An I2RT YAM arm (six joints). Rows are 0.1 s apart.
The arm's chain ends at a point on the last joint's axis. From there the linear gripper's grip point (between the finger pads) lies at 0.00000 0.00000 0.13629 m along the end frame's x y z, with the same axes.
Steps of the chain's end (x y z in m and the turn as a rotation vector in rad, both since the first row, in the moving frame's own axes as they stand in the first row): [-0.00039, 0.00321, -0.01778, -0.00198, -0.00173, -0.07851]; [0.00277, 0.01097, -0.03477, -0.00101, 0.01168, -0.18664]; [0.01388, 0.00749, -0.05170, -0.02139, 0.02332, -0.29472]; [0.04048, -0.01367, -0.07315, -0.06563, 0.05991, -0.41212]
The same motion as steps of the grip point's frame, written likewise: [-0.00061, 0.00349, -0.01778, -0.00198, -0.00173, -0.07851]; [0.00437, 0.01096, -0.03478, -0.00101, 0.01168, -0.18664]; [0.01744, 0.00990, -0.05177, -0.02139, 0.02332, -0.29472]; [0.05022, -0.00665, -0.07368, -0.06563, 0.05991, -0.41212]
